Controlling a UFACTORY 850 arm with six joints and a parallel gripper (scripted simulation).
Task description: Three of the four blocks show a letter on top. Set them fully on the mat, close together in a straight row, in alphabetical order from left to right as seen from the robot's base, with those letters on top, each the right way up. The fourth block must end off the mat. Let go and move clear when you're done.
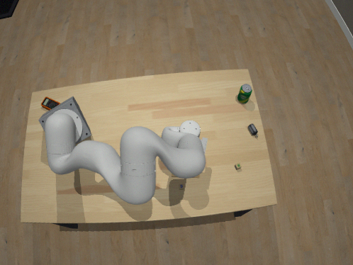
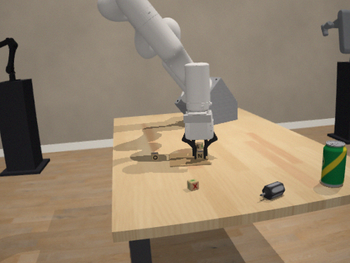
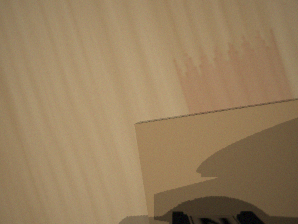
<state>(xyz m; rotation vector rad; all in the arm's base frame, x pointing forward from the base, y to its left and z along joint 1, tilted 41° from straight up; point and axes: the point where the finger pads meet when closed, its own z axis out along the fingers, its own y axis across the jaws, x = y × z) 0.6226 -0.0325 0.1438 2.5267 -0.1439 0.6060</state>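
My hand is 40 mm to the left of the tan mat, 20 mm above it and 10 mm past it. Also, from my hand: green can: 330 mm ahead, 320 mm to the left, 40 mm above; orange meter: 800 mm behind, 340 mm to the left, 10 mm below.
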